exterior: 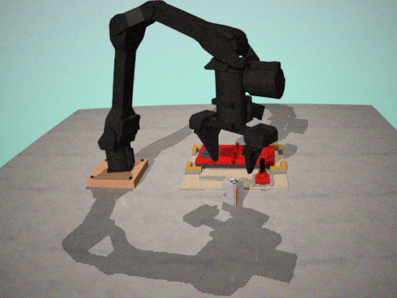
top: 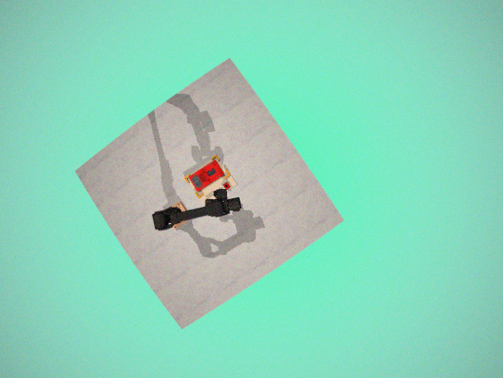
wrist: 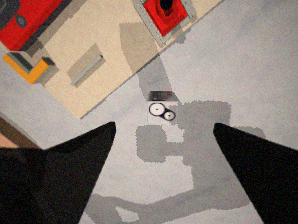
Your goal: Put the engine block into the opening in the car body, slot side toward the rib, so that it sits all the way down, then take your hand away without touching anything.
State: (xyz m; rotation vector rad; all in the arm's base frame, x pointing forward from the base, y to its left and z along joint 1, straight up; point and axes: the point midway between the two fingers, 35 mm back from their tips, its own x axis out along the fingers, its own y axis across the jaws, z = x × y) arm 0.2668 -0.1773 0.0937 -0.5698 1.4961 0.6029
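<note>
Right now my gripper tip is 60 mm above the grey engine block and 10 mm past it. The rest, counted from my gripper tip: beige baseplate 180 mm to the left, 70 mm below, 40 mm ahead; then black upright peg 70 mm to the left, 70 mm ahead, 50 mm below.
</note>
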